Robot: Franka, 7 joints.
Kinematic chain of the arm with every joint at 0, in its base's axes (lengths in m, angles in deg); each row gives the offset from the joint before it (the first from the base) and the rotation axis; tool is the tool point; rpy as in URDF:
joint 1: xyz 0 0 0.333 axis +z
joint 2: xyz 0 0 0 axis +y
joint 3: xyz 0 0 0.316 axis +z
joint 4: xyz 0.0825 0 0 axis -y
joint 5: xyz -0.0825 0 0.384 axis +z
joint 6: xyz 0 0 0 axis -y
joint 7: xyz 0.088 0 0 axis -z
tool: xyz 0 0 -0.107 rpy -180 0 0
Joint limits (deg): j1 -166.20..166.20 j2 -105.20..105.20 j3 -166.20..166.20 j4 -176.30..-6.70 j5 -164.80..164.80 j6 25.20..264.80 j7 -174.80..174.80
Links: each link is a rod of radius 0.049 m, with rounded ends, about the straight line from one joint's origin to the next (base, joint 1, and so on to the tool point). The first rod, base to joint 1, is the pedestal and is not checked.
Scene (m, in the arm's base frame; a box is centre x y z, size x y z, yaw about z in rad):
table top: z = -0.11
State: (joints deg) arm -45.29 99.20 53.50 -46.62 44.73 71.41 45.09
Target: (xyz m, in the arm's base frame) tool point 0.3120 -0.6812 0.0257
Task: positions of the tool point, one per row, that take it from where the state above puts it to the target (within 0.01 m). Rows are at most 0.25 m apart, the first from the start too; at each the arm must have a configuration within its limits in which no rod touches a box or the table.
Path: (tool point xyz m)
1: 0.6170 -0.3491 0.0472
2: 0.4939 -0.5374 0.0316
3: 0.3120 -0.6812 0.0256

